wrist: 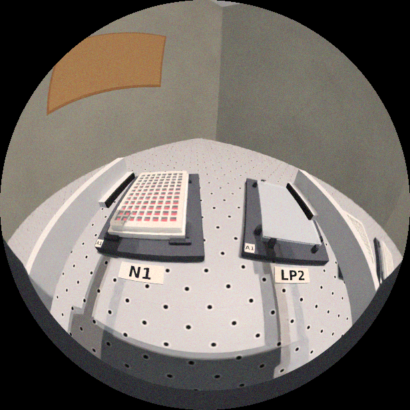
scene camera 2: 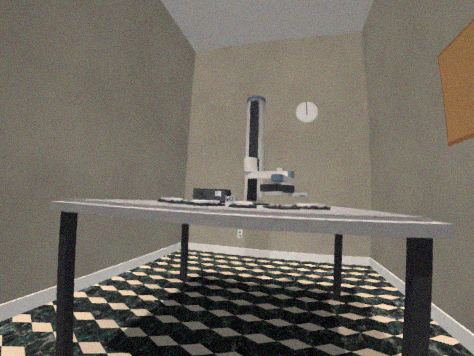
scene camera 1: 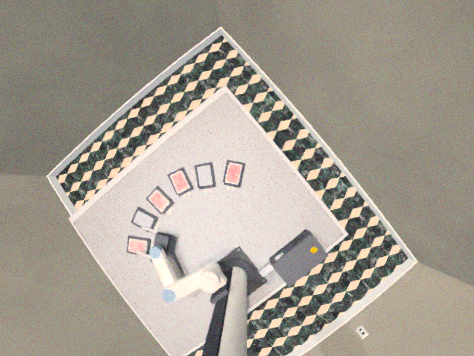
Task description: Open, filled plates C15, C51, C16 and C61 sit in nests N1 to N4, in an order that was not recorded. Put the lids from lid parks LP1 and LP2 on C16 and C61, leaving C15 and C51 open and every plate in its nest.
In view: a pale lid (wrist: 281,217), a dark grey box (scene camera 1: 298,260), a lid park LP2 (wrist: 280,252) and a nest N1 (wrist: 150,249).
